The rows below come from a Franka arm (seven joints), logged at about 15 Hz.
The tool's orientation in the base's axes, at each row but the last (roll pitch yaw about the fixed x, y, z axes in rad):
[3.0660, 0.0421, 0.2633]
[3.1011, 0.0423, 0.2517]
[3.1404, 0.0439, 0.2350]
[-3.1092, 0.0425, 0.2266]
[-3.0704, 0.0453, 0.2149]
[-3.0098, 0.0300, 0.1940]
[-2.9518, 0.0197, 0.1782]
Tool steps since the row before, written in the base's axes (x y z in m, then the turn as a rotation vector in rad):
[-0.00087, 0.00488, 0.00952, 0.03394, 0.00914, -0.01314]
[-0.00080, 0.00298, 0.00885, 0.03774, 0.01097, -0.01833]
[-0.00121, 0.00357, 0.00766, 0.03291, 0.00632, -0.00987]
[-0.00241, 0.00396, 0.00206, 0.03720, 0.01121, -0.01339]
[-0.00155, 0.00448, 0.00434, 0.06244, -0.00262, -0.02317]
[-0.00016, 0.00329, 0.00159, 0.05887, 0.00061, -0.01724]
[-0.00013, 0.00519, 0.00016, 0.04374, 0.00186, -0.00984]
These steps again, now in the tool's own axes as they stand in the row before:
[0.00003, -0.00420, -0.00988, 0.03567, -0.00087, 0.01162]
[-0.00041, -0.00272, -0.00896, 0.04002, -0.00190, 0.01659]
[-0.00068, -0.00374, -0.00764, 0.03388, 0.00151, 0.00839]
[-0.00154, -0.00446, -0.00185, 0.03930, -0.00218, 0.01181]
[-0.00075, -0.00500, -0.00396, 0.06143, 0.01729, 0.01923]
[0.00043, -0.00344, -0.00116, 0.05837, 0.01269, 0.01395]
[0.00079, -0.00507, 0.00080, 0.04356, 0.00751, 0.00770]

